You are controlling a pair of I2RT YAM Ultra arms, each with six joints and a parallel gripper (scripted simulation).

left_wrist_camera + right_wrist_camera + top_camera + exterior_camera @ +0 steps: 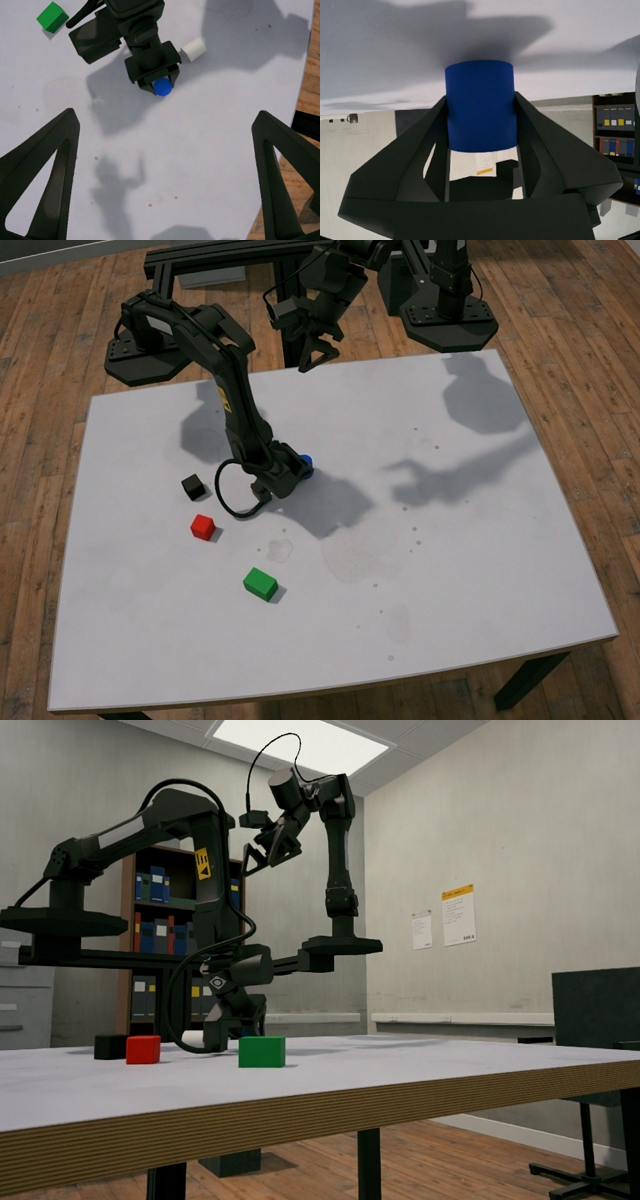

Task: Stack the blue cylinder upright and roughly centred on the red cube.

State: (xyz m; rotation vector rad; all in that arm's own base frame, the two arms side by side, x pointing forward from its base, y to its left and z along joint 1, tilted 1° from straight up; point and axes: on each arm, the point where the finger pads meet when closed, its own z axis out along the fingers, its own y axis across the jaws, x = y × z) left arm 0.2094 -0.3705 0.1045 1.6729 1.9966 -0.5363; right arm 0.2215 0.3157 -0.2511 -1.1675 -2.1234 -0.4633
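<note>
My right gripper is now 24 cm to the left of the red cube and 14 cm short of it. The rest, counted from my right hand: blue cylinder right at my right hand; then white cylinder 10 cm to the right, 5 cm behind; then black cube 27 cm to the right, 2 cm ahead.
</note>
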